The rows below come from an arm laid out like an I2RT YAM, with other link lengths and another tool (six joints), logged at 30 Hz.
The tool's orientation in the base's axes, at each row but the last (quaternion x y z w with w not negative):
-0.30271 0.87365 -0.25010 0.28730
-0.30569 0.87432 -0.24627 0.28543
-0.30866 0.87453 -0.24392 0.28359
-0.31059 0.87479 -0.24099 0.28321
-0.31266 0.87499 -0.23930 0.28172
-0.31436 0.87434 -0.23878 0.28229
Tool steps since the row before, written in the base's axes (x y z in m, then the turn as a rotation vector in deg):
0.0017 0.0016 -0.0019 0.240 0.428 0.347
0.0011 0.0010 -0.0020 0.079 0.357 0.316
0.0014 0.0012 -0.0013 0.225 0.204 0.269
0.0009 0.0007 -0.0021 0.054 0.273 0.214
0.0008 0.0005 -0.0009 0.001 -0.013 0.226
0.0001 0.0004 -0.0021 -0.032 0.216 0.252
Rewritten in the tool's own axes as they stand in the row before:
-0.0015 0.0016 0.0020 -0.566 -0.008 -0.202
-0.0007 0.0015 0.0019 -0.403 0.025 -0.266
-0.0013 0.0010 0.0015 -0.377 -0.111 -0.100
-0.0003 0.0014 0.0019 -0.295 0.039 -0.187
-0.0005 0.0006 0.0010 -0.069 -0.144 -0.160
0.0004 0.0015 0.0015 -0.214 0.012 -0.256

